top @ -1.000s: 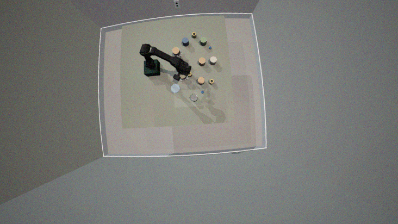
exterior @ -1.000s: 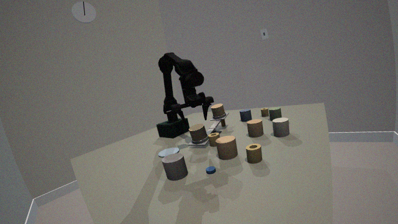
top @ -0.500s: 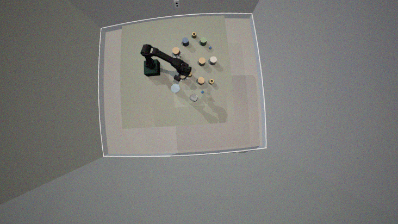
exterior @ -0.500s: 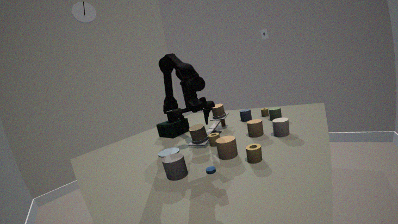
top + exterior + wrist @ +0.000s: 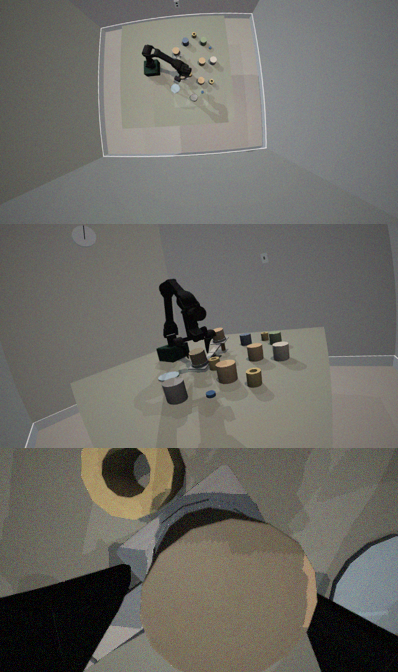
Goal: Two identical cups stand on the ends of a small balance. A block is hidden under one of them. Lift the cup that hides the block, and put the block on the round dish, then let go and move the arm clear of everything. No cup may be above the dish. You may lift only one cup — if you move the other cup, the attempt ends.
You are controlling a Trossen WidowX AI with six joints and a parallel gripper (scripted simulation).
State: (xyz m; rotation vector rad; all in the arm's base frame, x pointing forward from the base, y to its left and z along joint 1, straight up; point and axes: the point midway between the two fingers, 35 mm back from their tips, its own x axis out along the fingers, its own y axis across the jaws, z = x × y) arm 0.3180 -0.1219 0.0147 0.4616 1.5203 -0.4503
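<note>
The grey block is 20 mm below my gripper tip. Round my gripper tip: balance: 130 mm to the left, 30 mm below, 30 mm behind; then pale blue round dish: 120 mm to the right, 100 mm behind, 60 mm below; then grey cylinder: 250 mm to the right, 90 mm ahead, 30 mm below.
</note>
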